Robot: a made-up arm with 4 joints. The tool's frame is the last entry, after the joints. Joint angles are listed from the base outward.
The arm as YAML. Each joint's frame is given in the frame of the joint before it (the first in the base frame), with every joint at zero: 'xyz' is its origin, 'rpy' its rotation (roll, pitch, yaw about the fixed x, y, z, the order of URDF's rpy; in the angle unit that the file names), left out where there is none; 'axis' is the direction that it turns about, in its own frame. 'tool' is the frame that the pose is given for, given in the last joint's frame.
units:
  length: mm
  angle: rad
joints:
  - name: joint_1
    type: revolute
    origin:
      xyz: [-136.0, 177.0, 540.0]
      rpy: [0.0, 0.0, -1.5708]
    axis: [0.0, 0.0, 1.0]
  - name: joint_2
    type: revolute
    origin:
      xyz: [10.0, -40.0, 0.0]
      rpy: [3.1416, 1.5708, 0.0]
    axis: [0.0, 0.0, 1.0]
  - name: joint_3
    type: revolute
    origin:
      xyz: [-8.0, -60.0, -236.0]
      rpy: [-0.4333, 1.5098, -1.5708]
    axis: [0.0, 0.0, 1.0]
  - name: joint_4
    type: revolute
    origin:
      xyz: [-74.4, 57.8, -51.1]
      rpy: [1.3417, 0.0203, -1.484]
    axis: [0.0, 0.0, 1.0]
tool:
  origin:
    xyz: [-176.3, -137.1, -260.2]
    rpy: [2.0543, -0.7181, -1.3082]
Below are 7 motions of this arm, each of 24 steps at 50 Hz.
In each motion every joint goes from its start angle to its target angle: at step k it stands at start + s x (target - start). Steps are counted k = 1, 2, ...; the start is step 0. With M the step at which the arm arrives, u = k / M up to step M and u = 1 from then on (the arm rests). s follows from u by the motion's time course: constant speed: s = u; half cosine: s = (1 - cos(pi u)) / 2; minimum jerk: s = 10 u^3 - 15 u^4 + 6 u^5.
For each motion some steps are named. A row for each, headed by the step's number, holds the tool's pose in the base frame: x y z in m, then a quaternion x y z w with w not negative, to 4 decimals.
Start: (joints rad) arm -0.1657 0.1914 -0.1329 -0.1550
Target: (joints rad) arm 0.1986 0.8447 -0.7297 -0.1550
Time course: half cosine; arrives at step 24
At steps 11, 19, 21, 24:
11: -0.3994 -0.3149 0.5554 -0.2284 -0.7108 0.5117 0.4251
19: -0.2247 -0.3827 0.6430 -0.0410 -0.6358 0.6668 0.3866
21: -0.1957 -0.3865 0.6519 -0.0130 -0.6228 0.6850 0.3778
24: -0.1784 -0.3879 0.6567 0.0034 -0.6149 0.6952 0.3723

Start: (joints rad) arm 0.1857 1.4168 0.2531 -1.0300
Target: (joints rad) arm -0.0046 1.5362 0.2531 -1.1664
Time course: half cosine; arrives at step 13
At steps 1, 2, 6, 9, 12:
1: -0.3913 -0.2324 0.5914 -0.2703 -0.6754 0.4396 0.5268
2: -0.3943 -0.2306 0.5916 -0.2730 -0.6744 0.4383 0.5278
6: -0.4201 -0.2136 0.5934 -0.2970 -0.6647 0.4258 0.5373
9: -0.4423 -0.1971 0.5949 -0.3180 -0.6553 0.4143 0.5456
12: -0.4548 -0.1869 0.5957 -0.3300 -0.6496 0.4076 0.5504

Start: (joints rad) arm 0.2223 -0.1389 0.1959 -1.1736
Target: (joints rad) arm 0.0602 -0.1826 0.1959 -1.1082
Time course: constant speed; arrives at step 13
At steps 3, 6, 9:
3: -0.1272 -0.2096 0.2638 0.4327 0.8906 -0.0359 0.1353
6: -0.1422 -0.2088 0.2630 0.4481 0.8834 -0.0380 0.1319
9: -0.1571 -0.2075 0.2623 0.4634 0.8759 -0.0400 0.1285

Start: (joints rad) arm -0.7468 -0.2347 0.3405 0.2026
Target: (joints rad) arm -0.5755 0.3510 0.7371 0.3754
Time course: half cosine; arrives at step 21
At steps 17, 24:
17: -0.5613 0.1782 0.5551 -0.3374 -0.5492 -0.1994 0.7381
24: -0.5562 0.1759 0.5749 -0.3181 -0.5294 -0.2121 0.7574

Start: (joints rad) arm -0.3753 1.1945 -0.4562 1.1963
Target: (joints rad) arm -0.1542 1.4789 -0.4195 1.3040
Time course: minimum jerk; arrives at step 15
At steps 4, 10, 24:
4: -0.2085 -0.2120 0.7921 0.1473 0.0876 0.3636 0.9157
10: -0.0953 -0.2262 0.7601 0.2050 0.2052 0.3953 0.8715
24: -0.0611 -0.2254 0.7474 0.2187 0.2437 0.4033 0.8545

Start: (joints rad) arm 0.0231 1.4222 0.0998 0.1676
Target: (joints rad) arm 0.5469 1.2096 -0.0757 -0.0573
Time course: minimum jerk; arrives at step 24
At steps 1, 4, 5, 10, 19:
1: -0.3075 -0.1976 0.7997 -0.0422 -0.2581 0.3970 0.8798
4: -0.3034 -0.2023 0.7976 -0.0414 -0.2656 0.4078 0.8726
5: -0.2999 -0.2061 0.7959 -0.0405 -0.2718 0.4167 0.8665
10: -0.2600 -0.2427 0.7771 -0.0276 -0.3320 0.4980 0.8007
19: -0.1426 -0.3023 0.7306 0.0257 -0.4487 0.6331 0.6303

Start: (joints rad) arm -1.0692 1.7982 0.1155 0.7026
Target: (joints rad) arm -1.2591 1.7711 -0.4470 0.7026
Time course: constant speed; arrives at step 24
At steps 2, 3, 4, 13, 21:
2: -0.4539 -0.0395 0.8095 0.1877 0.0549 -0.2017 0.9597
3: -0.4575 -0.0400 0.8078 0.1910 0.0497 -0.1951 0.9607
4: -0.4610 -0.0405 0.8060 0.1941 0.0445 -0.1886 0.9616
13: -0.4899 -0.0440 0.7884 0.2195 -0.0031 -0.1289 0.9671
21: -0.5109 -0.0459 0.7712 0.2369 -0.0461 -0.0744 0.9676

